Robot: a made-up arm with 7 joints.
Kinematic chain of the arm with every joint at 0, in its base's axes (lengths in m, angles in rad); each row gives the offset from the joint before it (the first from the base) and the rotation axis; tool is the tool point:
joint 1: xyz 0 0.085 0 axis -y
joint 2: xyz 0 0.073 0 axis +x
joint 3: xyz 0 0 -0.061 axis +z
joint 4: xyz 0 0 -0.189 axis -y
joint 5: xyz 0 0 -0.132 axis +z
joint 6: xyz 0 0 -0.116 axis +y
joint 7: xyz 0 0 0 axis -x
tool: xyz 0 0 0
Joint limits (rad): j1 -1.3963..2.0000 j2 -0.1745..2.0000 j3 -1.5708..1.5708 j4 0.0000..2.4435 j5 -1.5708..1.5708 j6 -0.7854..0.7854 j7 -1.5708..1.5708
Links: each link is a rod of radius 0.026 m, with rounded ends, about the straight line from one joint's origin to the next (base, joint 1, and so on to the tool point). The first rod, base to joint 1, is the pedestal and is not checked.
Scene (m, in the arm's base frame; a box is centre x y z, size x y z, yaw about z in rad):
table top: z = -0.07
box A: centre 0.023 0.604 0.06 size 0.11 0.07 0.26 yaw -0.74
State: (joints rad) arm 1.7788 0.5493 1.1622 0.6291 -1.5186 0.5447 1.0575
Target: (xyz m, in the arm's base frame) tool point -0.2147 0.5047 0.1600
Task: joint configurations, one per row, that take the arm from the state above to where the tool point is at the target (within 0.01 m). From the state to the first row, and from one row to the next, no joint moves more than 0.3 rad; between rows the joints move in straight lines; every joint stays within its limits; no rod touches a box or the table.
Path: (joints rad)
1: 1.8157 0.4287 1.1768 0.9246 -1.4354 0.3723 1.0780
2: 1.8525 0.3080 1.1913 1.2201 -1.3522 0.1998 1.0985
3: 1.8894 0.1874 1.2059 1.5156 -1.2690 0.0274 1.1190
4: 1.9263 0.0668 1.2204 1.8111 -1.1858 -0.1450 1.1395
5: 1.9631 -0.0539 1.2350 2.1066 -1.1026 -0.3174 1.1600
6: 2.0000 -0.1745 1.2495 2.4021 -1.0194 -0.4899 1.1805
7: 1.9918 0.1121 1.2062 2.1519 -1.0564 -0.3078 1.1280
8: 1.9837 0.3987 1.1628 1.9018 -1.0933 -0.1258 1.0755
9: 1.9755 0.6854 1.1195 1.6516 -1.1302 0.0563 1.0230
10: 1.9673 0.9720 1.0761 1.4014 -1.1671 0.2383 0.9705
11: 1.9592 1.2586 1.0328 1.1512 -1.2041 0.4204 0.9180
12: 1.9510 1.5452 0.9894 0.9010 -1.2410 0.6024 0.8655
13: 1.6632 1.6521 0.9857 0.9462 -1.3798 0.5736 0.9615
14: 1.3753 1.7589 0.9820 0.9914 -1.5186 0.5447 1.0575

